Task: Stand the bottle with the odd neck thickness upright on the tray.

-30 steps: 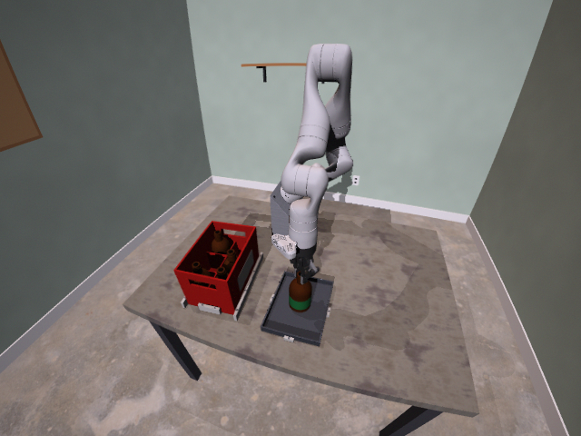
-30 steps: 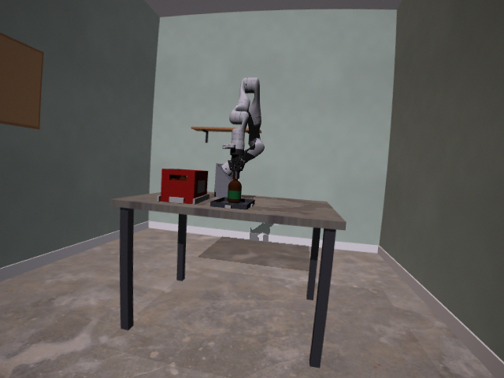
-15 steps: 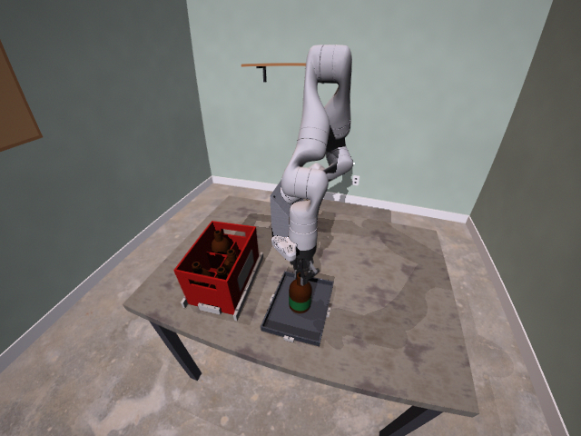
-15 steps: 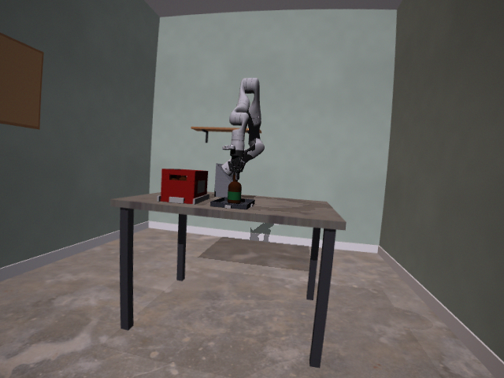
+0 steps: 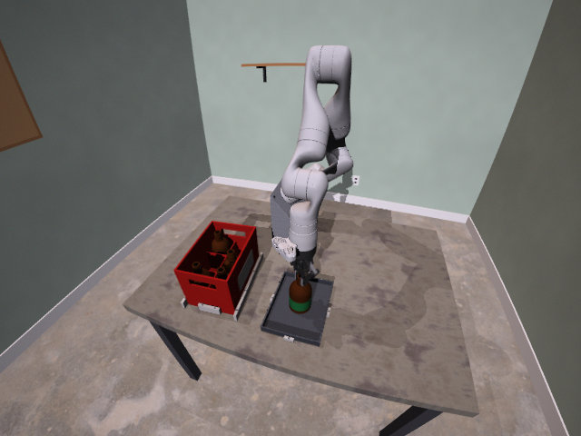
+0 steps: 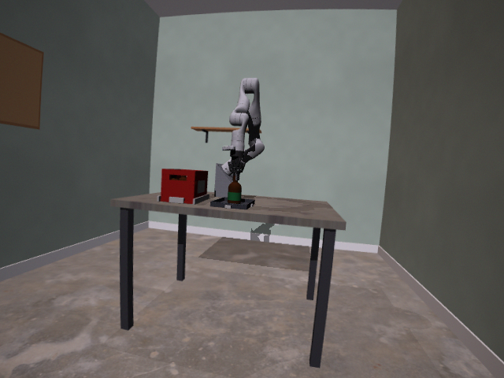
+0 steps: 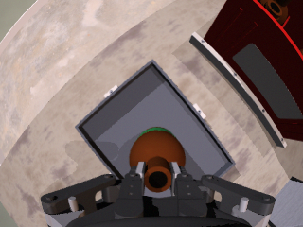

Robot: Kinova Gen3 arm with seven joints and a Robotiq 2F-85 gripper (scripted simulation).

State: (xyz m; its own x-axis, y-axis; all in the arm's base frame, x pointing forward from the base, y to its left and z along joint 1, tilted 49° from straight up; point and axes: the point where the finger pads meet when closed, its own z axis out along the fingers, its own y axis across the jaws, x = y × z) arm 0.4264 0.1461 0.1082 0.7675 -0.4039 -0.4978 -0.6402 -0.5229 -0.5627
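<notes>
Now: hand 140 mm above the dark tray. Also, from my hand: crate 300 mm to the right, 70 mm below, 30 mm behind.
</notes>
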